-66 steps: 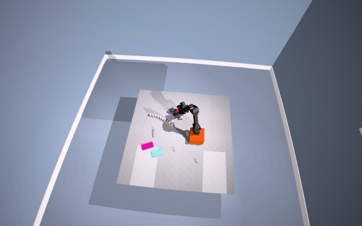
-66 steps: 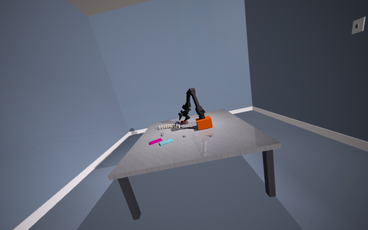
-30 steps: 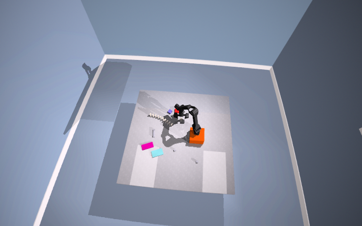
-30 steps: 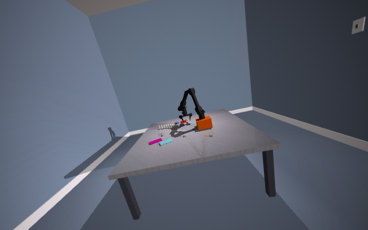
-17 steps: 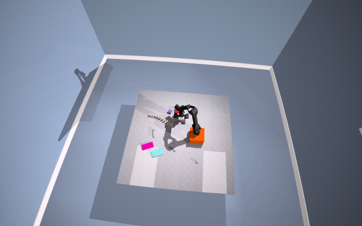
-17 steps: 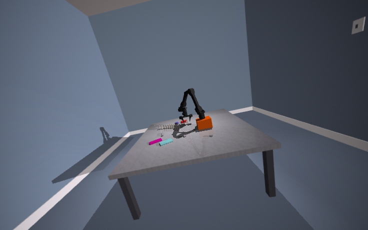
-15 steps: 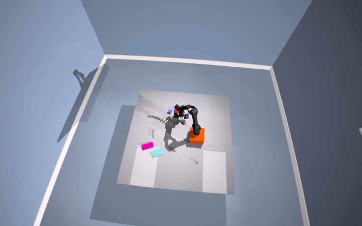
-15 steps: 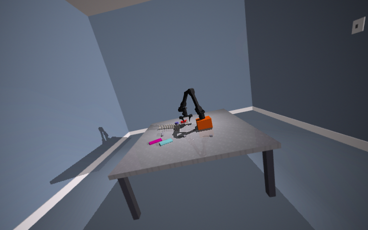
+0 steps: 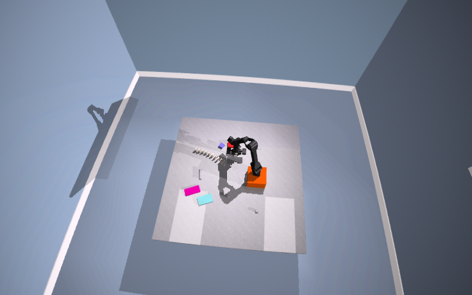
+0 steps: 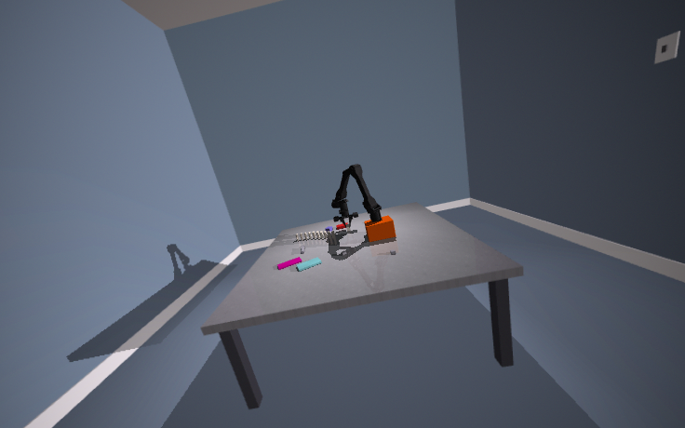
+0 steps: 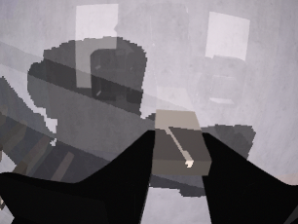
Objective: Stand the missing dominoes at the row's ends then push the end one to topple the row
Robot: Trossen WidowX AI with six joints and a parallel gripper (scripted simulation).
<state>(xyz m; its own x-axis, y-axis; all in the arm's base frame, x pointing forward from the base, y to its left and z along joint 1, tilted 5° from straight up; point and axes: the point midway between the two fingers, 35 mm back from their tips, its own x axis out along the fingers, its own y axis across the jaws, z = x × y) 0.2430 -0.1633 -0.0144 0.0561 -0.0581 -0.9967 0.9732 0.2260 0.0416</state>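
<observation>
Now: gripper tip 11 cm to the left of the red block, 7 cm short of it and 2 cm above it. The rest, counted from my gripper tip: purple block: 18 cm ahead, 7 cm to the right, 1 cm below; then magenta tile: 46 cm to the left, 29 cm ahead, 2 cm below; then cyan block: 51 cm to the left, 15 cm ahead, 2 cm below.
</observation>
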